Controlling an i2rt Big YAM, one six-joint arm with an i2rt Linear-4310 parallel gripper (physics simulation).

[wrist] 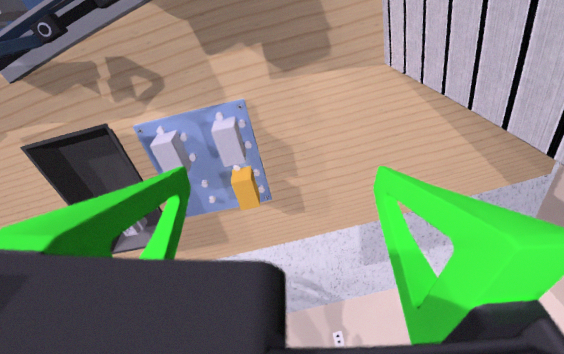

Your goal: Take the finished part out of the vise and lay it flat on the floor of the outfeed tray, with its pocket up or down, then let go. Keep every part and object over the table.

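Places are measured from the arm's base along level axes (x left, y back, z up), in centimetres.
Where they show: gripper, fingertip midpoint: [282,177].
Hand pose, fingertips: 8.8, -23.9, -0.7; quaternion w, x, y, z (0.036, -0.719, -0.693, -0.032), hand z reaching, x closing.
Things, the pixels of their top centre, and the offset from my fingertips, as dx, dy, dz. "spot": a spot on its surface instead. Level surfaces: height alone.
- black open tray at a spot on its surface: [95,160] spot: +12.0, -27.5, -25.7
- small light grey thing at its top centre: [124,225] +23.1, -25.7, -22.2
- grey mechanism at a spot on its surface: [44,29] spot: -6.7, -24.4, -23.1
- blue plate at its top centre: [209,167] +15.5, -10.1, -26.1
- orange block at its top centre: [246,195] +19.1, -4.4, -22.5
- wooden table's at its surface level: dz -26.9
My gripper [282,177] is open and empty, its two green fingers wide apart above the table. A black open tray [95,160] lies at the left, partly behind the left finger. A small light grey thing [131,229] shows in its lower end, seen through the finger's opening. Whether this is the outfeed tray I cannot tell. A vise with a finished part cannot be made out for sure. At the top left corner, part of a dark blue and grey mechanism [44,29] shows, cut off by the view's edge.
A blue plate [197,127] with white pegs bears two grey blocks [228,142] [167,150] and an orange block [245,189], right of the tray. A tall ribbed grey panel [455,50] stands at the upper right. The wooden table's [340,130] edge runs below the plate.
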